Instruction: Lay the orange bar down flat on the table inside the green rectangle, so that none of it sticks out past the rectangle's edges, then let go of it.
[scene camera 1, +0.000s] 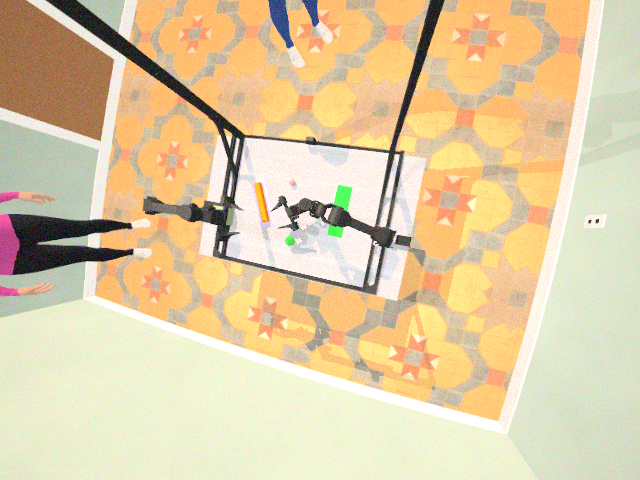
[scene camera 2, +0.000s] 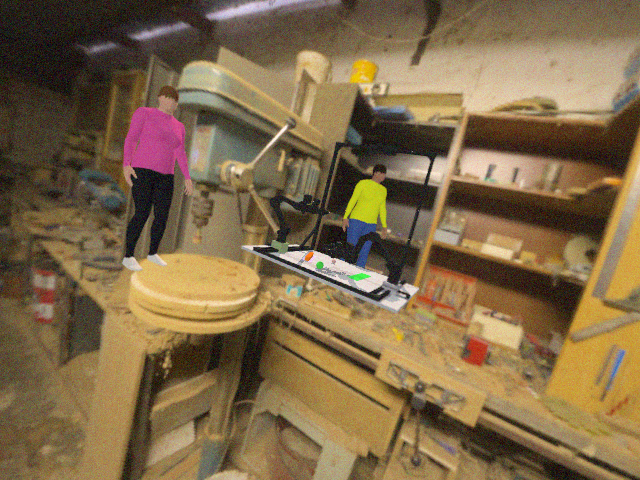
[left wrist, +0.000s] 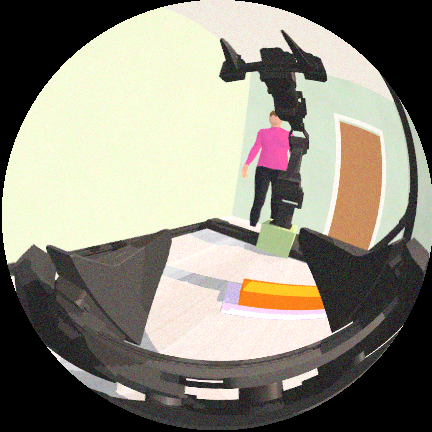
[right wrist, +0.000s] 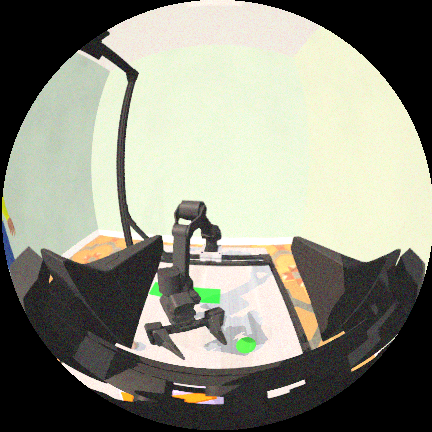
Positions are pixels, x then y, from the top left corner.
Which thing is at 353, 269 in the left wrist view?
My left gripper.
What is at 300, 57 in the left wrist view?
My right gripper.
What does the orange bar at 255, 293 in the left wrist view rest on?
The table.
